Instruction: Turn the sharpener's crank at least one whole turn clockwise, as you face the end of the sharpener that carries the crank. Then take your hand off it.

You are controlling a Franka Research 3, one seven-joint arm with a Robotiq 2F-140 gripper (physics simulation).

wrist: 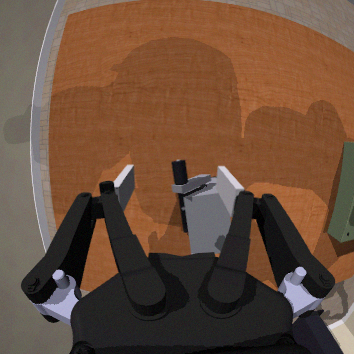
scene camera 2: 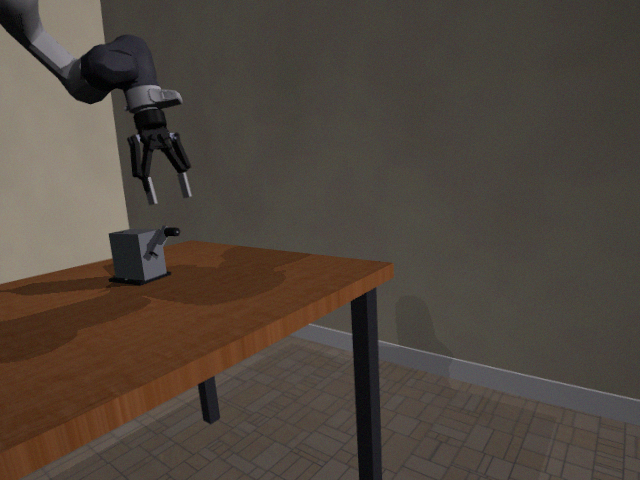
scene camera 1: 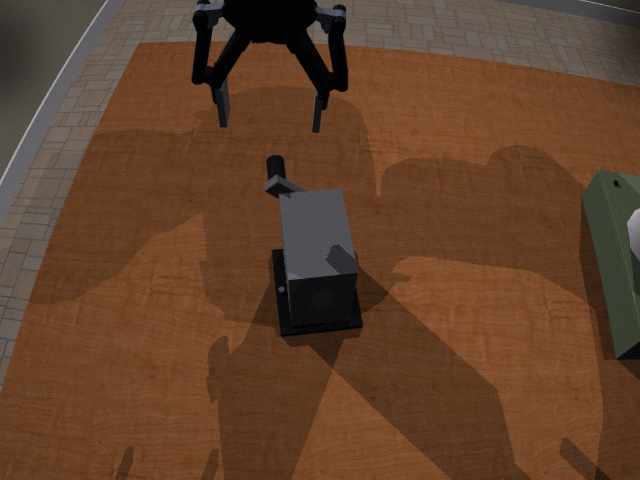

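The sharpener (scene camera 1: 316, 235) (scene camera 2: 126, 255) (wrist: 207, 225) is a grey box on a black base plate (scene camera 1: 320, 329) standing on the table. Its crank arm (scene camera 1: 281, 186) (scene camera 2: 154, 243) (wrist: 195, 184) is on the box's end at the top of scene camera 1's view and slants up and out past one side of the box. The crank's black knob (scene camera 1: 276, 166) (scene camera 2: 172, 231) (wrist: 179, 172) points away from the box. My gripper (scene camera 1: 269, 129) (scene camera 2: 169, 199) (wrist: 175, 176) is open and empty. It hangs above the knob, apart from it, with the fingers on either side in the wrist view.
A green block-shaped object (scene camera 1: 610, 258) (wrist: 345, 200) with a whitish part on it in scene camera 1's view stands at the right on the wooden table (scene camera 1: 129, 361) (scene camera 2: 232, 320) (wrist: 175, 20). The table's edge (scene camera 2: 393, 271) lies beyond the crank end. Arm shadows cross the table.
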